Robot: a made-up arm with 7 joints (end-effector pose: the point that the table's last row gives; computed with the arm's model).
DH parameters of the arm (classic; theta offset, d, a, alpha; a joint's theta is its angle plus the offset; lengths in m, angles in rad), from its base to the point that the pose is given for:
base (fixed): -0.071 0 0 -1.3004
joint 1: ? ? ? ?
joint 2: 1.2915 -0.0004 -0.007 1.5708
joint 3: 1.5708 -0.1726 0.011 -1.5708
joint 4: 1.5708 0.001 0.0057 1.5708
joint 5: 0 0.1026 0 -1.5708
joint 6: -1.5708 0 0.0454 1.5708
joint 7: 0 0.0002 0 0
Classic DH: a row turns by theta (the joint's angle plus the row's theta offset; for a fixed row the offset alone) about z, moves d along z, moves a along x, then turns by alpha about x.
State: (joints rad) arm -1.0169 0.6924 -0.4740 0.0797 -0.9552 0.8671 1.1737
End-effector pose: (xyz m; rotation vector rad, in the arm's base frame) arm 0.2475 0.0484 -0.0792 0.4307 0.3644 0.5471
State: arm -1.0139 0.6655 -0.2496 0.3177 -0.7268 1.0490 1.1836
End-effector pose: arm 0.2620 0.0906 -0.0863 0.5273 0.5404 0.8947
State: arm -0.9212 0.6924 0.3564 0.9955 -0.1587 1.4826 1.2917
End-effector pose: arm 0.2029 0.1923 -0.1489 0.8139 1.5981 1.4843
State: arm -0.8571 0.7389 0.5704 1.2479 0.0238 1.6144 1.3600
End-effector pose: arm 0.1586 0.2069 -0.1697 0.9519 2.0743 1.4485
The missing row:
joint 1: -1.3111 0.033 -0.0117 -1.5708
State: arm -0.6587 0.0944 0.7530 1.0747 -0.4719 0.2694 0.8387
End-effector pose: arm 0.1797 0.0857 -0.2626 -0.5441 1.1514 1.2397
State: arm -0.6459 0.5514 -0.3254 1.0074 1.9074 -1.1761 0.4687
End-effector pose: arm 0.1609 0.1191 -0.2343 1.4871 -0.3531 -1.6012
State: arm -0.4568 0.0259 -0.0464 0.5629 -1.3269 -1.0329 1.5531
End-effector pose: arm 0.1720 0.0596 -0.2108 -1.3015 0.4632 2.0554
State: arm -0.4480 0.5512 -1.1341 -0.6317 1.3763 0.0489 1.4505
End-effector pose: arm 0.0805 -0.0248 -0.1252 0.1866 -1.7578 0.2663
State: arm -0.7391 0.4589 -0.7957 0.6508 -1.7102 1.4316 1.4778
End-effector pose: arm 0.1568 0.0308 -0.2126 0.8798 1.7724 0.1565
